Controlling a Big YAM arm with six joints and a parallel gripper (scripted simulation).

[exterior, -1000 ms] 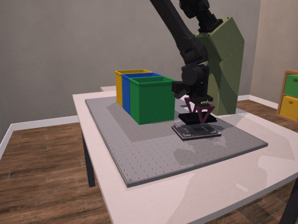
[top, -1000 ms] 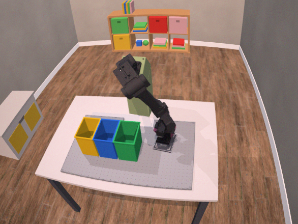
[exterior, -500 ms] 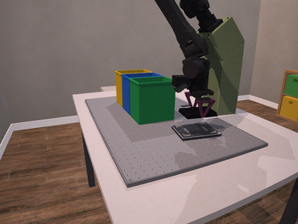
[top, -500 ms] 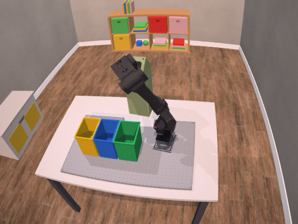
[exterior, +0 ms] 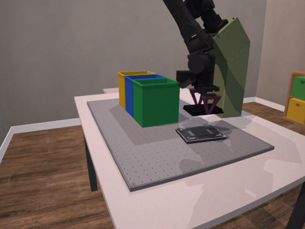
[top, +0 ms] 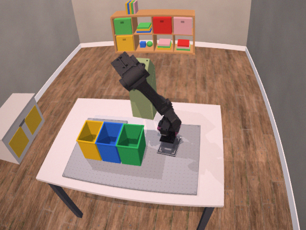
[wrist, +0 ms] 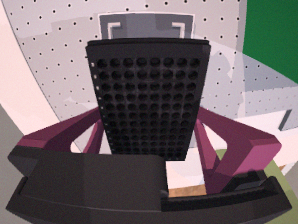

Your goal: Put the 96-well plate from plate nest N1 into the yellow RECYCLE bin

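The plate nest N1 is 10 cm below my hand. Also, from my hand: black 96-well plate: right at my hand; then blue bin: 32 cm to the right, 15 cm ahead, 2 cm below; then green bin: 19 cm to the right, 13 cm ahead, 2 cm below.
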